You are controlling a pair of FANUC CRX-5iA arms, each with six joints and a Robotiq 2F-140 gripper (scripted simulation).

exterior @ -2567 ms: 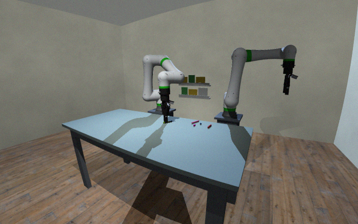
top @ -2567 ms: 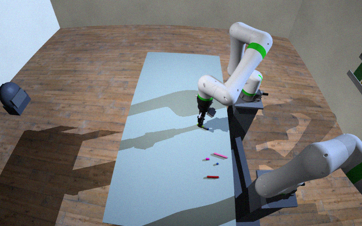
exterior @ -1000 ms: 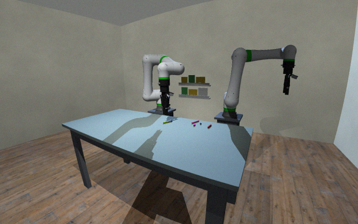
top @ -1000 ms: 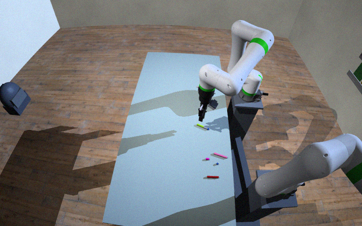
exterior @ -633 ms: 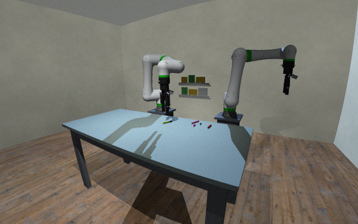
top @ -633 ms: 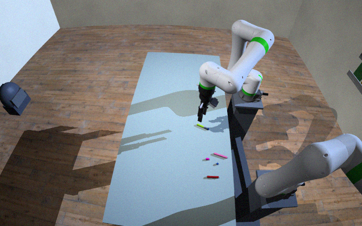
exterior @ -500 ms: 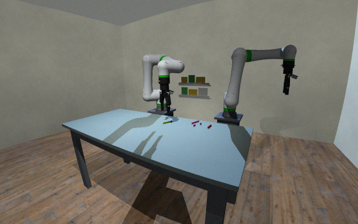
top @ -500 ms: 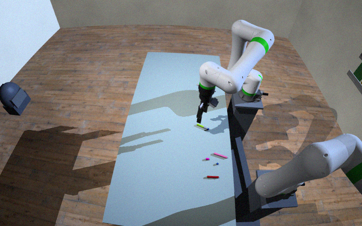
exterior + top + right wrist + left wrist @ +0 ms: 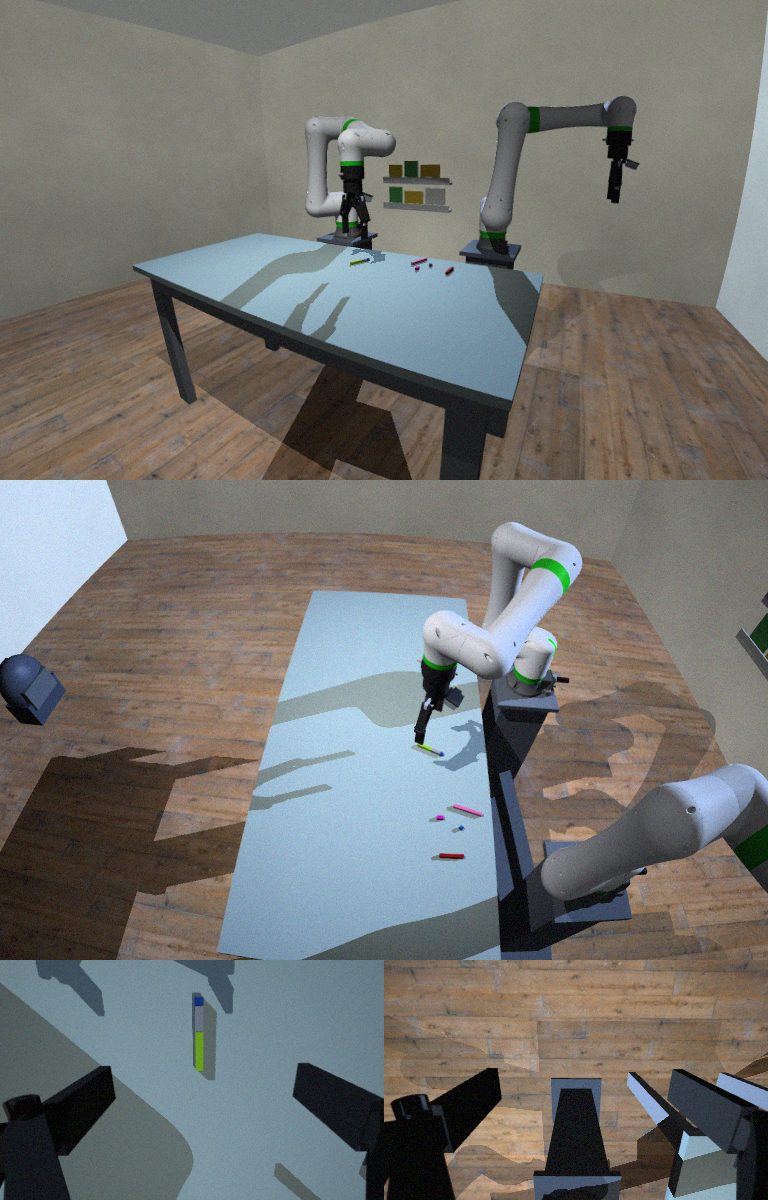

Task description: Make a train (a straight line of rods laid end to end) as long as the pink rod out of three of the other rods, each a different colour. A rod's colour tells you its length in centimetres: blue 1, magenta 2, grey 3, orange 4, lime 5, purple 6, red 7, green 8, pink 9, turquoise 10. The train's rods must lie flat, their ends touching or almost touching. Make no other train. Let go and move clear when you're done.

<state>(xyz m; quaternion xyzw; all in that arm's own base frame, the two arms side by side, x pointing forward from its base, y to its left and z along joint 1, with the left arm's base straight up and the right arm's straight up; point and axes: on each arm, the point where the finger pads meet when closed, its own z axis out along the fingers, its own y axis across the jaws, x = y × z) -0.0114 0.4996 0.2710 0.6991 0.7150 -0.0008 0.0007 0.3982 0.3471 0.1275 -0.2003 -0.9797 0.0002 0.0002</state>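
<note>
Now: the lime rod 120 mm below my right hand. Round my right hand: grey rod: 120 mm below, 40 mm behind, 20 mm to the left; then pink rod: 240 mm to the left, 120 mm below, 110 mm behind; then magenta rod: 260 mm to the left, 120 mm below, 20 mm behind.
</note>
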